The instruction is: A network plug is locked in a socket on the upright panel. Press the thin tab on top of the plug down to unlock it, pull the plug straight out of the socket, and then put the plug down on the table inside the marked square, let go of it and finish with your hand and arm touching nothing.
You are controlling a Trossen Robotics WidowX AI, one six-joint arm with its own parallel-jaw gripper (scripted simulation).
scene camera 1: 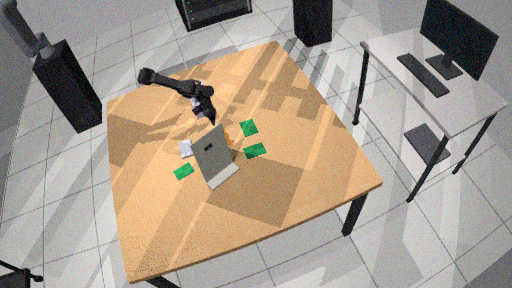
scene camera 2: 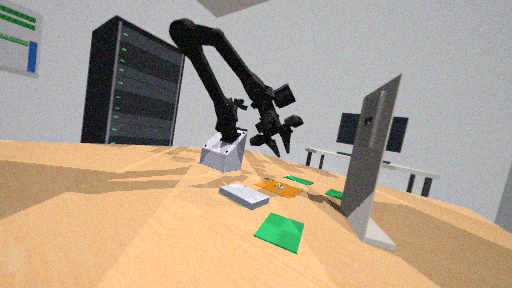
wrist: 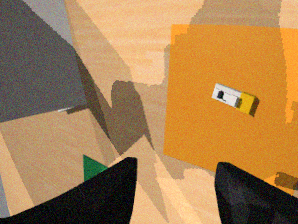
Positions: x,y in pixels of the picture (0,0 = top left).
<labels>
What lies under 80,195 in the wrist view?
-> My gripper.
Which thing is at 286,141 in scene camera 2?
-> My gripper.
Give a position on a flat grey block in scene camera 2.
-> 245,196
</labels>
